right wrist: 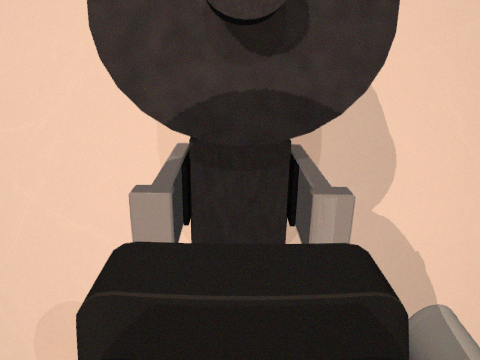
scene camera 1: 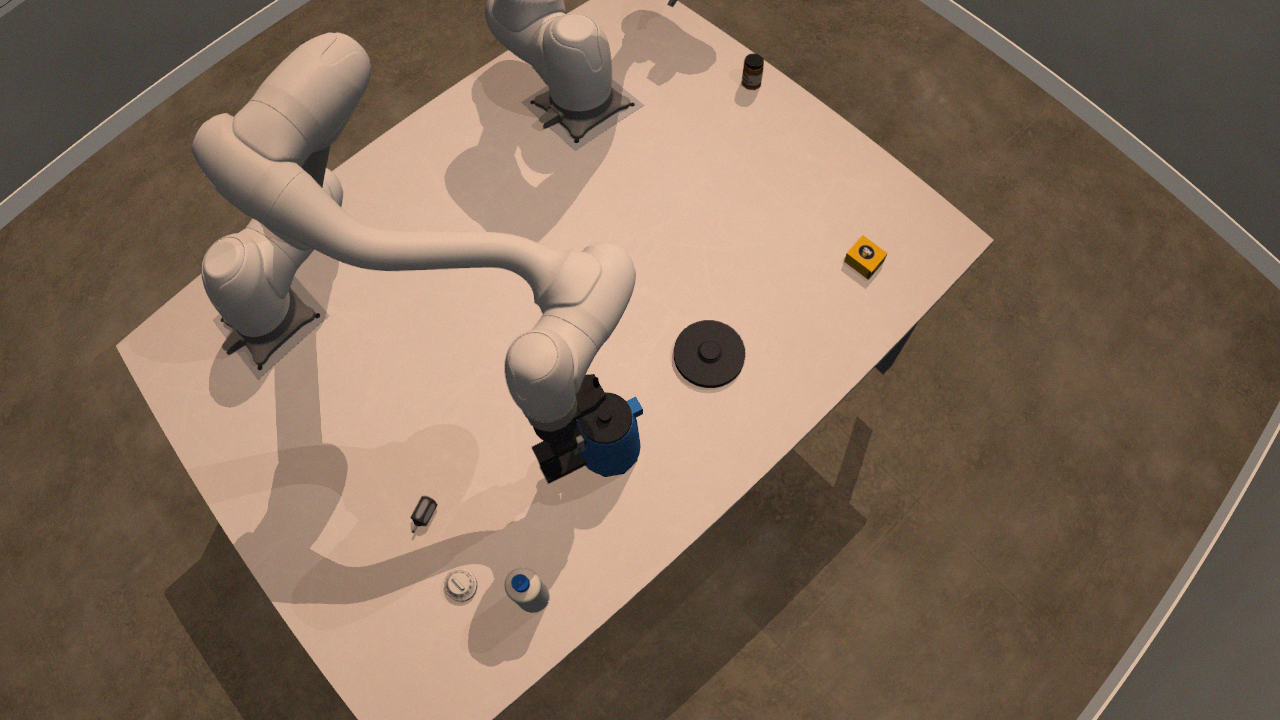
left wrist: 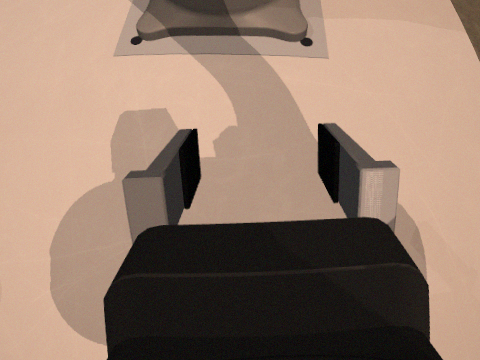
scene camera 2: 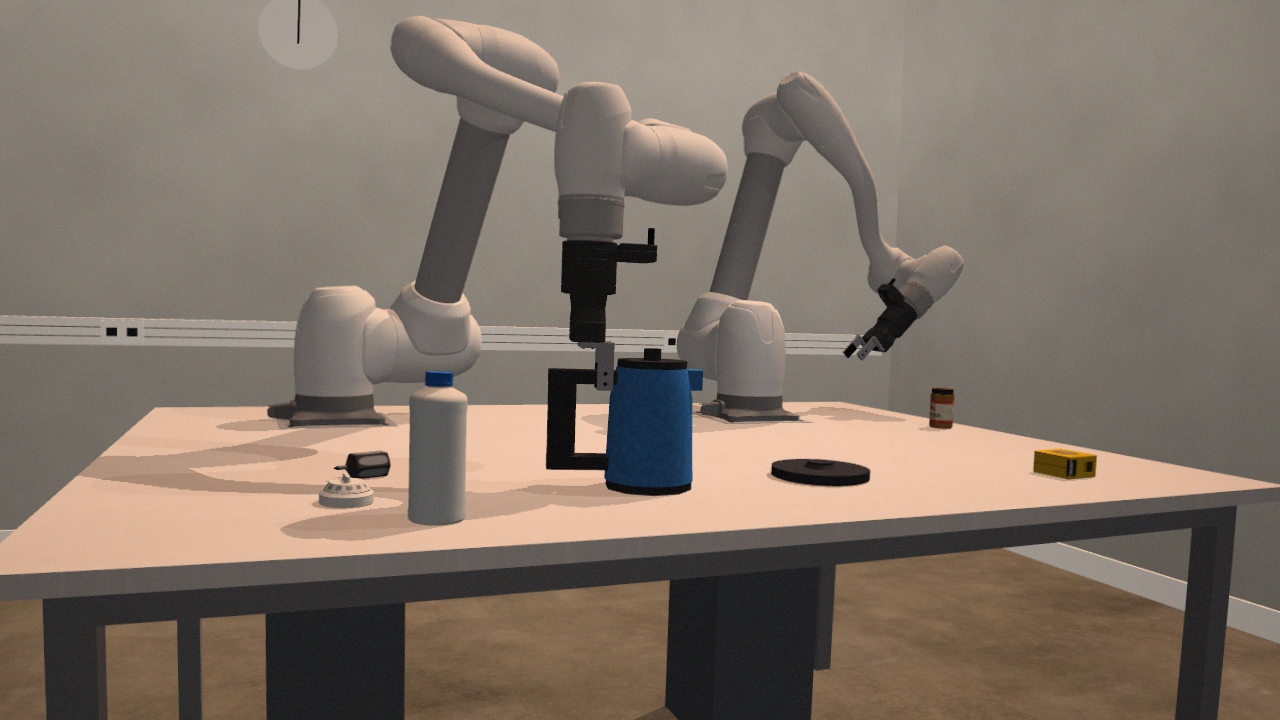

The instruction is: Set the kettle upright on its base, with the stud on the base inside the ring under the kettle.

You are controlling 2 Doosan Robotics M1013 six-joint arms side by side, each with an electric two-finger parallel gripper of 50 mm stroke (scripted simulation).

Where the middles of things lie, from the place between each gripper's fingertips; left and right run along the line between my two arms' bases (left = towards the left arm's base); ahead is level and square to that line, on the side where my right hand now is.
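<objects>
Small dark tool (scene camera 2: 372, 464): 680 mm ahead of my left hand (scene camera 2: 852, 356), 1220 mm to the right of it and 140 mm below it. Blue kettle (scene camera 2: 649, 451): 60 mm below the left hand, 790 mm ahead of it, 870 mm to the right of it. Round black base (scene camera 1: 710, 354): 780 mm ahead of that same left hand, 550 mm to the right of it, 150 mm below it.
White timer (scene camera 2: 345, 492): 50 mm ahead of my right hand (scene camera 2: 603, 389), 340 mm to the right of it, 140 mm below it. The small dark tool is 110 mm behind the right hand, 320 mm to the right of it and 140 mm below it; the round black base is 10 mm behind the right hand, 350 mm to the left of it and 140 mm below it. The right hand itself is 10 mm short of the blue kettle, 30 mm to the right of it and 60 mm above it. Going by their middles, of the things named here the blue kettle is the nearest to my right hand.
</objects>
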